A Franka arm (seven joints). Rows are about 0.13 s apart.
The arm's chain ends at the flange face. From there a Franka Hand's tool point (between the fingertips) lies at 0.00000 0.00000 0.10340 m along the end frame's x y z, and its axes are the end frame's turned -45 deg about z.
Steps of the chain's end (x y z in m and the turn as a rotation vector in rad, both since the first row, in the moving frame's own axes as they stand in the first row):
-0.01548, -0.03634, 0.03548, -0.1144, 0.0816, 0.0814
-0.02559, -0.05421, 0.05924, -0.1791, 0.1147, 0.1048
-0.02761, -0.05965, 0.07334, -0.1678, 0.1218, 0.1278
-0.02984, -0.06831, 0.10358, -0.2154, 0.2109, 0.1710
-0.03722, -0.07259, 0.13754, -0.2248, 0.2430, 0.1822
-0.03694, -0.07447, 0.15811, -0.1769, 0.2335, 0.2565
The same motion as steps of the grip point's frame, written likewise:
0.01178, -0.02247, 0.03446, -0.1386, -0.0232, 0.0814
0.01445, -0.03539, 0.05691, -0.2077, -0.0455, 0.1048
0.01798, -0.04095, 0.07113, -0.2048, -0.0325, 0.1278
0.02424, -0.03888, 0.09893, -0.3014, -0.0032, 0.1710
0.02323, -0.04413, 0.13194, -0.3308, 0.0129, 0.1822
0.02677, -0.04900, 0.15373, -0.2902, 0.0400, 0.2565

